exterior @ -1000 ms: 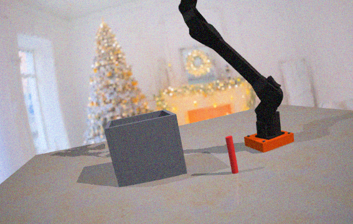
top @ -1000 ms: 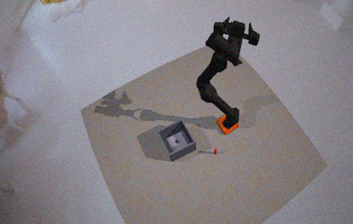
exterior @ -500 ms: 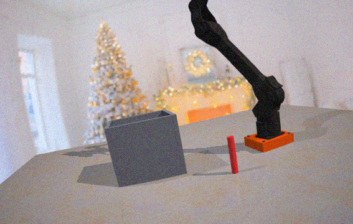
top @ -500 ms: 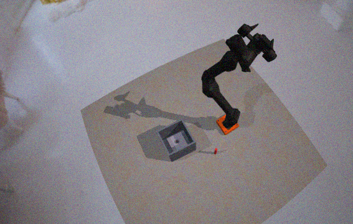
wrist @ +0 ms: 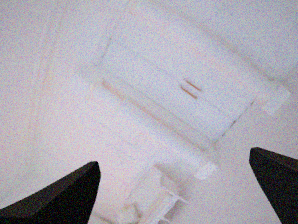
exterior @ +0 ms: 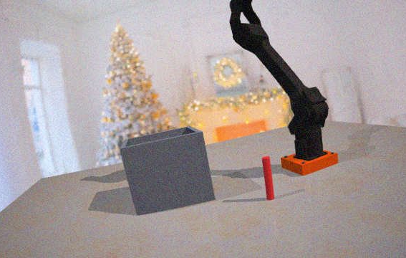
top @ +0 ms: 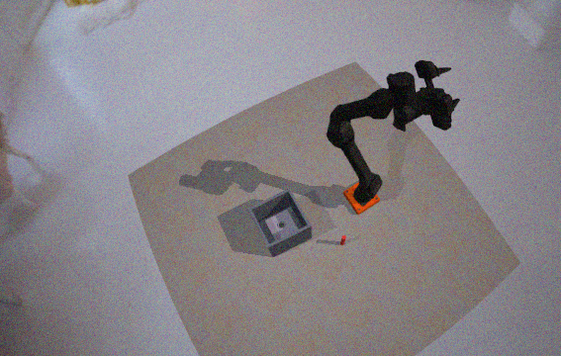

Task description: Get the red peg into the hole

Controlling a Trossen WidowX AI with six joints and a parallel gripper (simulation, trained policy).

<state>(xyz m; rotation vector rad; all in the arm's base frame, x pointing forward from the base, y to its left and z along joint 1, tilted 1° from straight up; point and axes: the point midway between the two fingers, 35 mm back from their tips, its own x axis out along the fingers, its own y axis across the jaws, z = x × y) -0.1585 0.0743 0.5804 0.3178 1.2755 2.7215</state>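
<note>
Right now the red peg is 57 cm below my gripper tip and 38 cm ahead of it.
</note>
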